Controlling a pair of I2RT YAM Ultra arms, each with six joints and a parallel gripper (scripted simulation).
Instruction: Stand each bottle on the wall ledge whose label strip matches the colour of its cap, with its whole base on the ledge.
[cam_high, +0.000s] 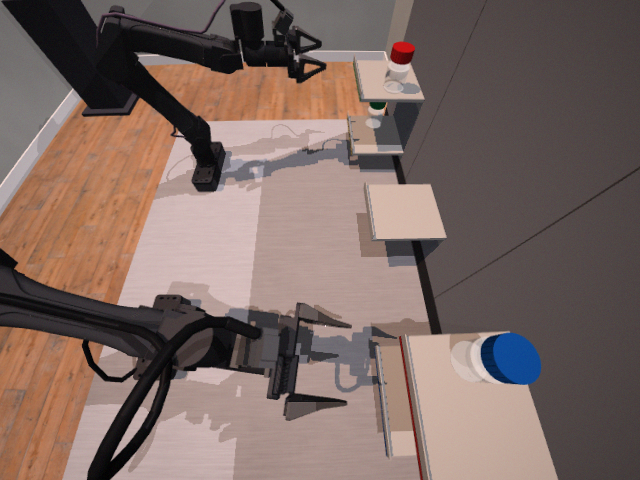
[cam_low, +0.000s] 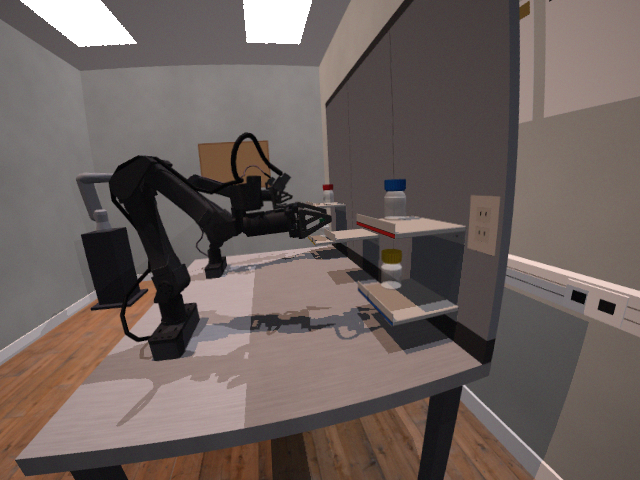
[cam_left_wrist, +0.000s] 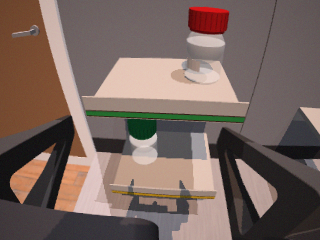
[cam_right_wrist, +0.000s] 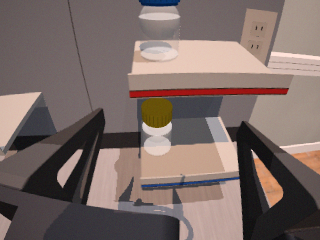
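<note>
My left hand is 20 cm short of the red-capped bottle, 6 cm to the left of it and 1 cm above it. From my left hand the other things lie so: grey wall panel 39 cm to the right, 30 cm ahead, 10 cm above; then blue-capped bottle 74 cm to the right, 21 cm ahead, 1 cm below; then green-capped bottle 20 cm below, 20 cm ahead, 5 cm to the left.
</note>
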